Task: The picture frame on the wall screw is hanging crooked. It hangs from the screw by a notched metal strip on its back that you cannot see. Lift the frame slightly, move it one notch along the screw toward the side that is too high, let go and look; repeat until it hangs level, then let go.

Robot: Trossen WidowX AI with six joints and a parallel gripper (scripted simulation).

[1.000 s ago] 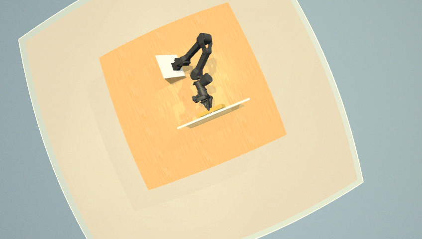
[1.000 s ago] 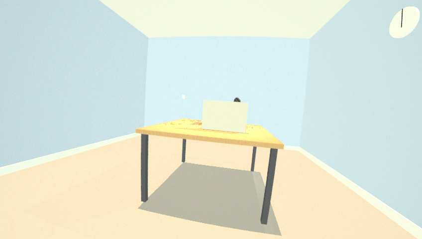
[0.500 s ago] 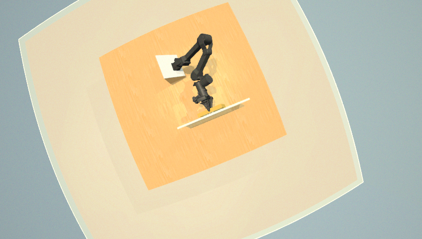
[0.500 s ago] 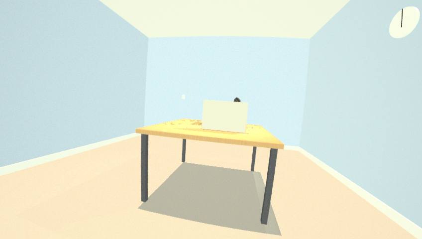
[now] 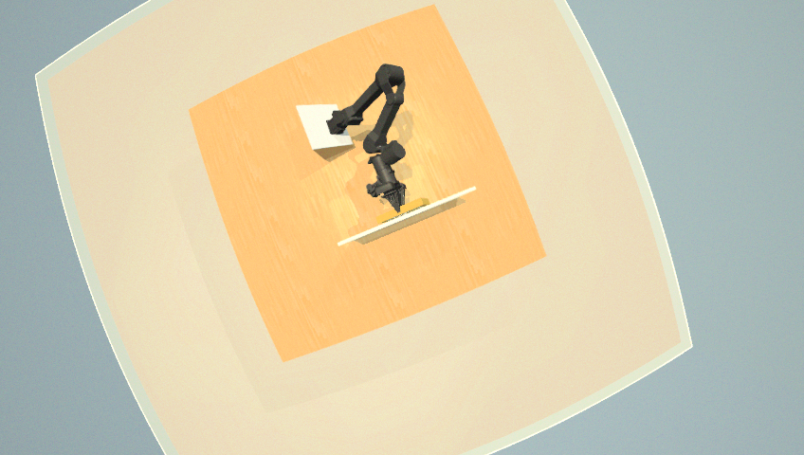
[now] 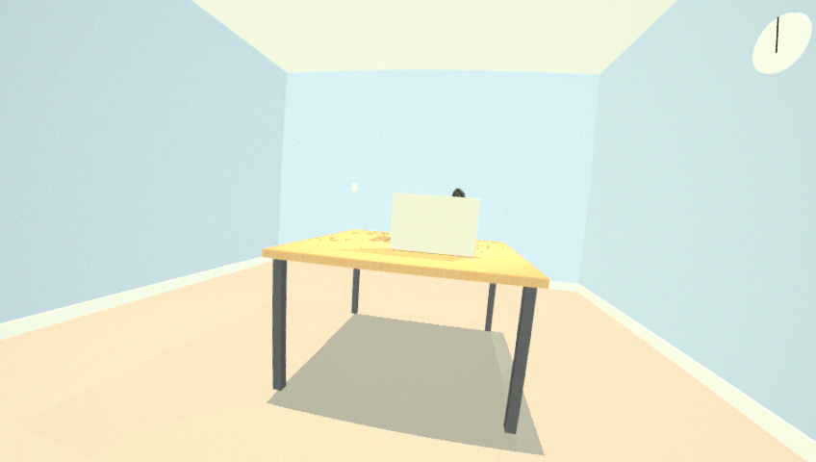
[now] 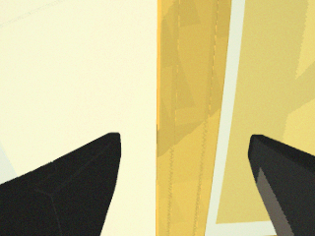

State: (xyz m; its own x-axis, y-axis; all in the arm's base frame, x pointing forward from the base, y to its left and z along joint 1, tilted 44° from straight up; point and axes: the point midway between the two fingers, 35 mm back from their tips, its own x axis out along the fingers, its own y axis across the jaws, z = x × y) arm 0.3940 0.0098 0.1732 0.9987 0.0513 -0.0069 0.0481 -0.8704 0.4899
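My gripper tip is 5 cm above the picture frame, 1 cm to the right of it and 1 cm short of it. Round my gripper tip: white wall panel 6 cm below, 2 cm ahead, 1 cm to the left.
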